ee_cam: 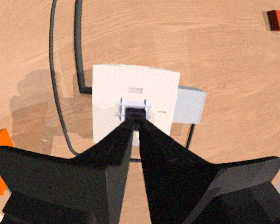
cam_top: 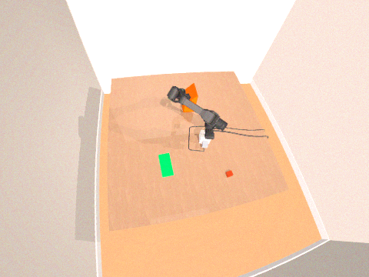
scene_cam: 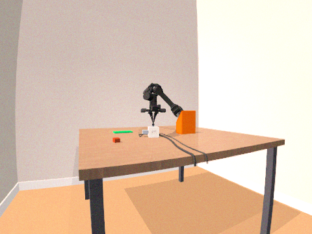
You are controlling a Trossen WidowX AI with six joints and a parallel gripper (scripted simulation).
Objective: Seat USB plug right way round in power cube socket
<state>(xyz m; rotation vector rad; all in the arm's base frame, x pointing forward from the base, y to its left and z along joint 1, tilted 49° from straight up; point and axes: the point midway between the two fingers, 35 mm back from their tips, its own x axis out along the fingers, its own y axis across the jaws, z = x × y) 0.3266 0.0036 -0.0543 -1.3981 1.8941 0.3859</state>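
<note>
The dark USB plug lies 20 mm below my gripper tip. Round my gripper tip: USB socket 40 mm below; then flat green strip 340 mm to the right, 120 mm ahead, 110 mm below.
</note>
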